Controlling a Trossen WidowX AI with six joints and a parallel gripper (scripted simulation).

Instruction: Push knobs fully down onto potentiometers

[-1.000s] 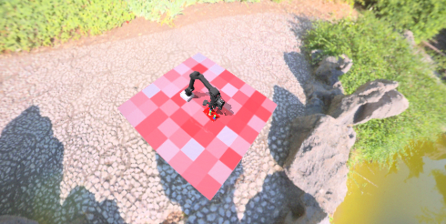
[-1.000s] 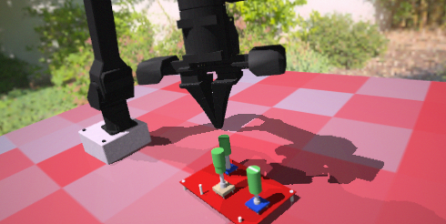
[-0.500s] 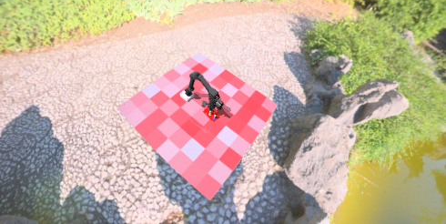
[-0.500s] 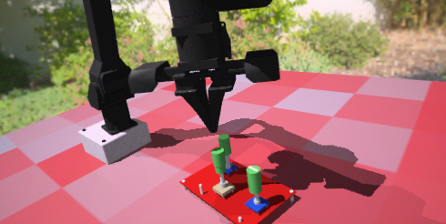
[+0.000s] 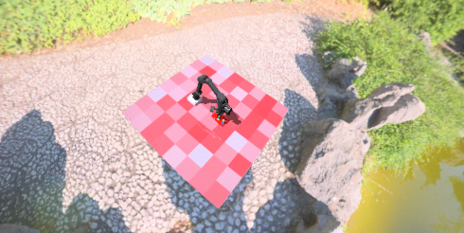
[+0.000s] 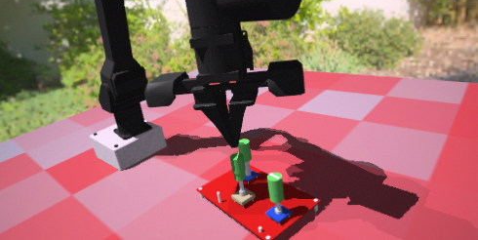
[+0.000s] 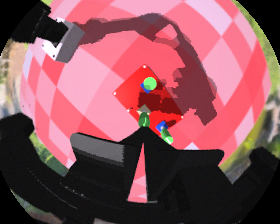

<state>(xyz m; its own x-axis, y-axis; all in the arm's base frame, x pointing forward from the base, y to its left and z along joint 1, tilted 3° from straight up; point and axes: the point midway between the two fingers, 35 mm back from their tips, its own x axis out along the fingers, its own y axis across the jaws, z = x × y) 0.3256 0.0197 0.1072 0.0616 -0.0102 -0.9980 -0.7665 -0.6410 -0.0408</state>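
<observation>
The tan potentiometer is 50 mm below my gripper tip. Also, from my gripper tip: blue potentiometer (60 mm below, 60 mm ahead, 10 mm to the left).
</observation>
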